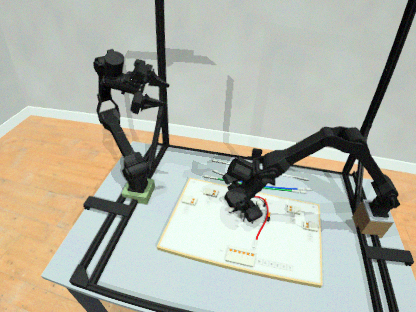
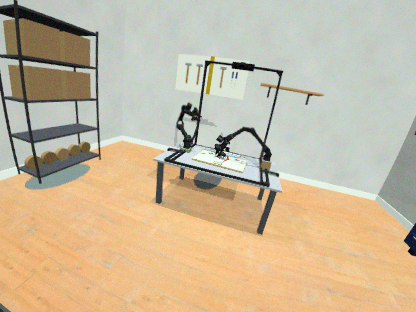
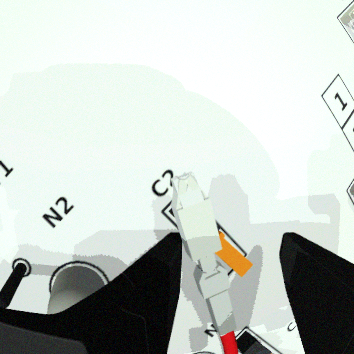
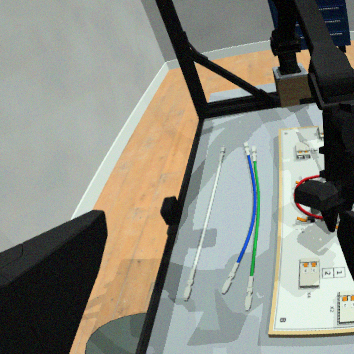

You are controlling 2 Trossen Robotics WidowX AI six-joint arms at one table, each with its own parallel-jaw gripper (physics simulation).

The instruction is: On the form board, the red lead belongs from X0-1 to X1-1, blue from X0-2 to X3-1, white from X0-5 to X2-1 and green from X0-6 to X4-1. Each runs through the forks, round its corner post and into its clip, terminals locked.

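Places are measured from the left arm's base along level axes (x left, y back, z up), in centimetres.
Where they show: left gripper, fingertip midpoint: (image 1: 230, 207) (image 2: 216, 155) (image 3: 232, 244) (image 4: 336, 227); right gripper, fingertip midpoint: (image 1: 167, 94) (image 2: 201, 118) (image 4: 228, 224); left arm's base at its link origin: (image 1: 378, 210) (image 2: 266, 159) (image 4: 288, 69); right arm's base at its link origin: (image 1: 138, 186) (image 2: 186, 147).
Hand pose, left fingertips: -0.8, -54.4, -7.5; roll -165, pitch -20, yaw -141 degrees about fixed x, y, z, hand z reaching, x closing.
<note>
Each offset is from my left fingertips to the top centre of the thing, as dx, dy, dz. "pt": to the spot under its first point.
The red lead (image 1: 266, 212) (image 3: 229, 344) (image 4: 309, 178) curves over the form board {+6.8, +6.5, -0.8} (image 1: 200, 235) (image 4: 295, 320); its near end lies by the six-way block {pt +20.1, +4.8, +0.2} (image 1: 240, 256). Its other, pale terminal {+0.5, +1.1, +1.2} (image 3: 197, 220) lies over the orange clip at C2 {pt -0.4, +0.3, +0.0} (image 3: 235, 256). My left gripper (image 1: 252, 218) (image 3: 232, 244) is partly open, its fingers on either side of that terminal, not closed on it. The blue lead {pt -15.2, +13.0, -2.1} (image 4: 254, 195), green lead {pt -14.9, +6.0, -2.0} (image 4: 257, 220) and white lead {pt -25.7, +6.3, -2.1} (image 4: 206, 225) lie beside the board. My right gripper (image 1: 164, 95) (image 4: 228, 224) is open and empty, high above the table's left side.
Two-way blocks {-0.7, -15.1, +0.2} (image 1: 189, 201) {-6.4, -7.9, +0.2} (image 1: 211, 192) stand at the board's left, others {pt -2.7, +23.3, +0.1} (image 1: 292, 208) {pt +5.2, +29.2, +0.3} (image 1: 310, 226) at its right. A pale post {+3.1, +4.6, +2.0} (image 3: 77, 285) stands near N2, beside the left gripper. Black frame uprights (image 1: 161, 65) (image 1: 390, 65) rise at the table's back.
</note>
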